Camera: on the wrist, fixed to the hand. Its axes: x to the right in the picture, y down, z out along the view.
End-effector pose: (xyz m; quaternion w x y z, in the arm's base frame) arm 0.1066 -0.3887 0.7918 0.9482 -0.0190 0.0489 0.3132
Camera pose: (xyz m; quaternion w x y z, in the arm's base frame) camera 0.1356 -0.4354 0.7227 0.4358 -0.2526 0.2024 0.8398
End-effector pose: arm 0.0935 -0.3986 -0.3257 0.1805 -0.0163 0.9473 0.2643
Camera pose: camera 0.0746 -0.4804 -0.2983 0.2723 -0.5062 -0.6522 -0.4943
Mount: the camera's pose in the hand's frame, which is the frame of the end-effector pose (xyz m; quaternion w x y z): 0.0028 -0.0544 -0.0695 0.6910 -0.2089 0.2338 0.6513
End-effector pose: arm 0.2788 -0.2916 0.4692 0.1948 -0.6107 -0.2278 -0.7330
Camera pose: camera 0.1916 -0.2867 0.4563 0.5377 -0.4397 0.4390 -0.5700
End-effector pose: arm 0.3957 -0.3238 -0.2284 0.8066 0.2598 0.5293 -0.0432
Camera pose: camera 0.3204 -0.3378 -0.2723 0.5160 0.3658 0.3941 0.6668
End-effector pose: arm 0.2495 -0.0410 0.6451 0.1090 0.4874 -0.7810 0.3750
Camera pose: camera 0.2804 -0.0081 0.7210 0.1155 -0.2823 -0.9100 0.2809
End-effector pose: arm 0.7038 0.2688 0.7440 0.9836 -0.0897 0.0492 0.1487
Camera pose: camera 0.7180 0.2052 0.6844 0.5526 -0.2702 0.2913 0.7327
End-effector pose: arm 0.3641 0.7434 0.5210 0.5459 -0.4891 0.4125 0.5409
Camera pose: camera 0.4239 0.6793 0.5104 0.1737 0.3098 -0.6182 -0.7012
